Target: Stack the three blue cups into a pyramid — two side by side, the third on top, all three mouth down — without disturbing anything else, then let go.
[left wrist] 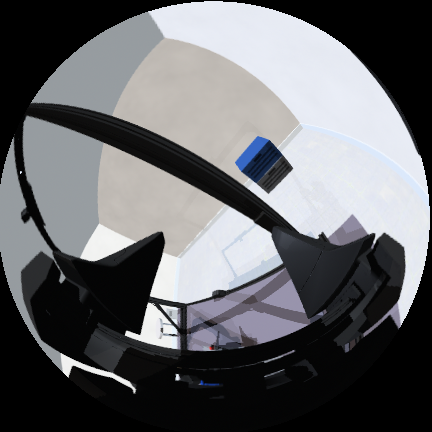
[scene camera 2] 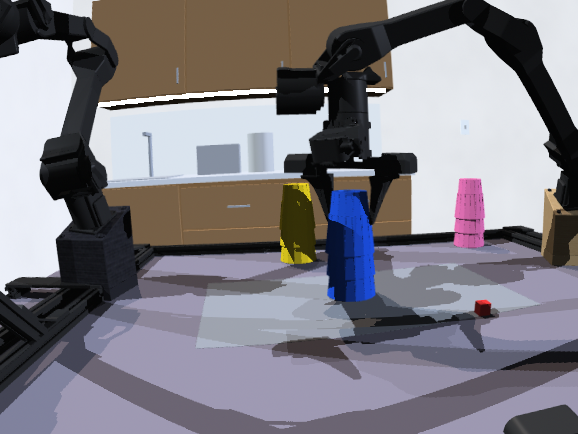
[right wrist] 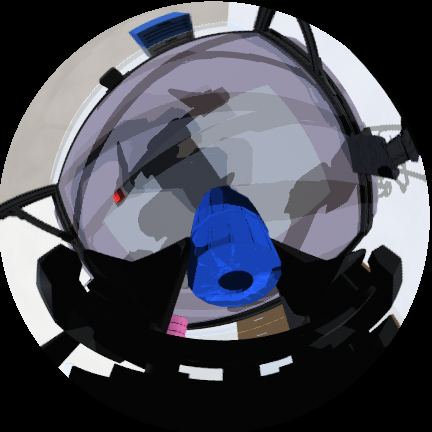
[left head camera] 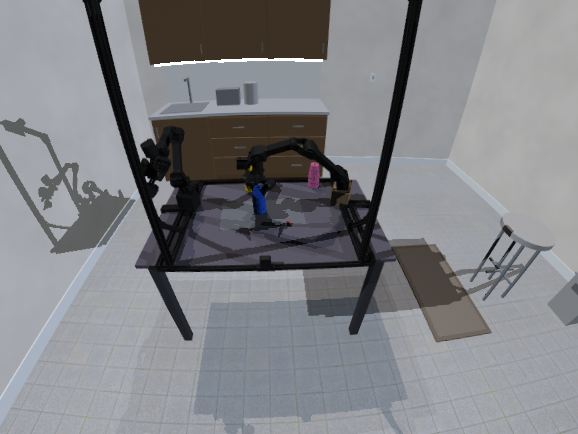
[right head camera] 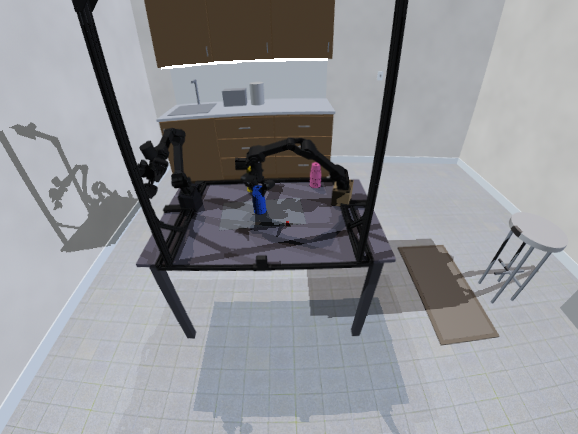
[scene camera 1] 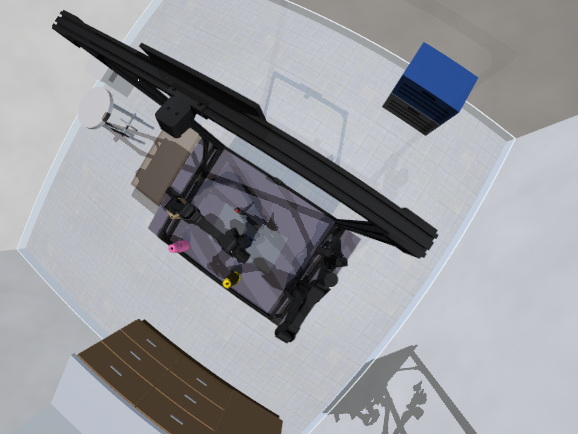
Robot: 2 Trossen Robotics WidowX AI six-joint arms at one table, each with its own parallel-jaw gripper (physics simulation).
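Seen in the pictures: left gripper, between the fingertips: (left wrist: 219,234) (left head camera: 155,189) (right head camera: 153,190) (scene camera 1: 336,236); right gripper, between the fingertips: (scene camera 2: 350,223) (right wrist: 228,242) (left head camera: 258,194) (right head camera: 258,194); left arm's base, origin of its link: (scene camera 2: 92,222) (left head camera: 186,189) (right head camera: 187,190) (scene camera 1: 295,292); right arm's base, origin of its link: (scene camera 2: 573,201) (left head camera: 342,185) (right head camera: 343,185).
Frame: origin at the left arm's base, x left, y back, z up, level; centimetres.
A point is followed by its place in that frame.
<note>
The three blue cups (left head camera: 259,202) {z -3.9, x 5.9, y -41.8 cm} (right head camera: 259,202) {z -3.9, x 6.0, y -42.0 cm} (scene camera 2: 351,270) {z -7.2, x 5.6, y -41.0 cm} (right wrist: 225,225) {z 2.1, x 6.3, y -40.3 cm} stand mouth down, nested one over another in an upright stack near the middle of the table. My right gripper (scene camera 2: 350,221) {z -1.1, x 9.2, y -40.3 cm} (right wrist: 228,242) {z -1.1, x 9.2, y -40.3 cm} points straight down over the stack. Its two fingers touch opposite sides of the upper part, shut on the top blue cup. In scene camera 1 the right arm hides most of the stack. My left gripper (left wrist: 219,234) {z 23.7, x -35.8, y -16.0 cm} is open and empty, held up over the left side of the table, away from the cups.
A yellow cup stack (scene camera 1: 231,280) {z 1.7, x 26.1, y -26.6 cm} (scene camera 2: 297,225) {z -4.3, x 25.5, y -27.5 cm} stands behind the blue one, to its left in scene camera 2. A pink cup stack (left head camera: 313,176) {z -3.4, x 42.5, y -63.1 cm} (scene camera 1: 179,246) {z -0.4, x 42.9, y -61.7 cm} (scene camera 2: 469,212) {z -3.8, x 42.4, y -62.2 cm} stands at the back right there. A small red cube (scene camera 2: 482,307) {z -10.6, x 1.3, y -58.9 cm} (right wrist: 118,196) {z -10.2, x 2.3, y -58.4 cm} lies right of the blue stack. A pale rectangle (scene camera 2: 235,315) covers the middle.
</note>
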